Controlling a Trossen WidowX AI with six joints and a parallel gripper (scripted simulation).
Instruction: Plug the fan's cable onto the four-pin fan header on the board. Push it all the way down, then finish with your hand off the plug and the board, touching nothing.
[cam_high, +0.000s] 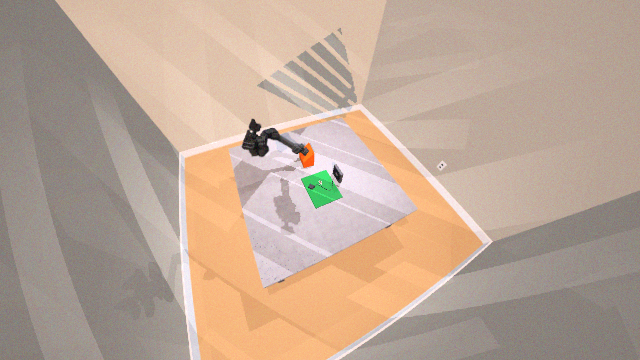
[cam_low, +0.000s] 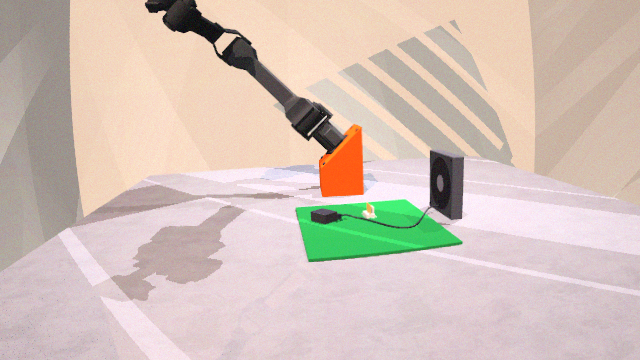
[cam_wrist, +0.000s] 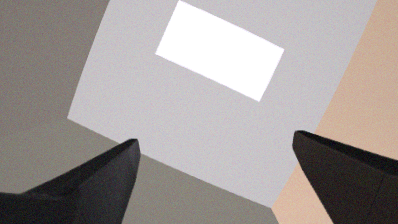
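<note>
My gripper tip is 110 mm short of the dark fan plug, 290 mm to the right of it and 660 mm above it. The rest, counted from my gripper tip: white four-pin header: 110 mm ahead, 380 mm to the left, 670 mm below; green board: 150 mm ahead, 360 mm to the left, 690 mm below; black fan: 130 mm ahead, 530 mm to the left, 610 mm below.
</note>
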